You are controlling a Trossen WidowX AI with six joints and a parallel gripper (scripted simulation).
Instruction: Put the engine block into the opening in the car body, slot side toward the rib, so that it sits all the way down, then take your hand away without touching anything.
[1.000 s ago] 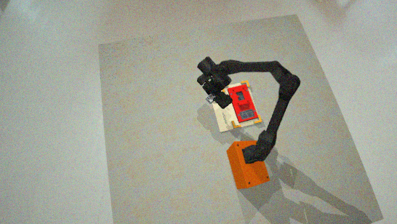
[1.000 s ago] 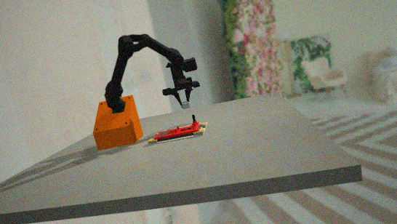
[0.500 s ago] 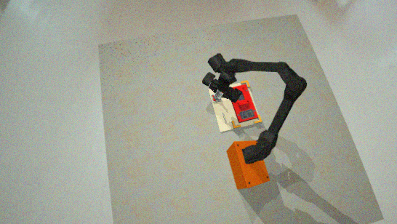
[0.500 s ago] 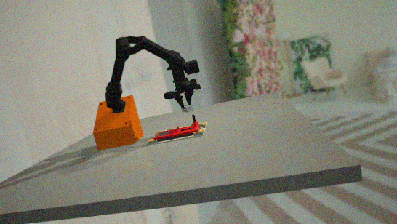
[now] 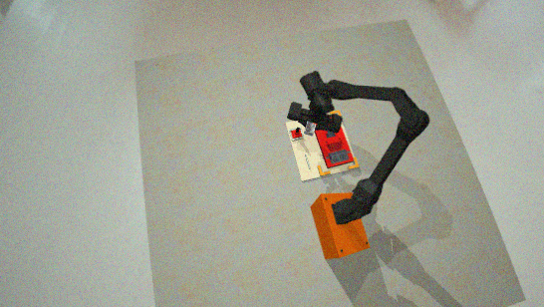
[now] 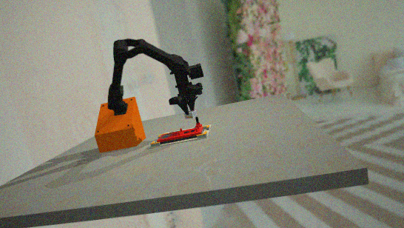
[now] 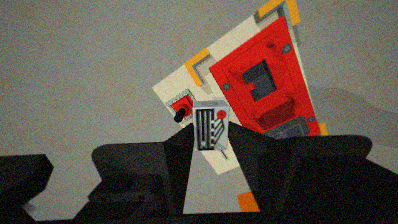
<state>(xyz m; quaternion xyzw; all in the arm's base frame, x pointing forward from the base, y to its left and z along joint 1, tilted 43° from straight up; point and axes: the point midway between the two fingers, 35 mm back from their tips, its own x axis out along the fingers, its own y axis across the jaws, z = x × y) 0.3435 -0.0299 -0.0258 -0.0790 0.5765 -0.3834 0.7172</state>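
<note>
Right now my gripper tip is 4 cm past the cream base plate, 6 cm to the left of it and 8 cm above it. Round my gripper tip: engine block 1 cm below; black peg 2 cm ahead, 4 cm to the left, 5 cm below.
</note>
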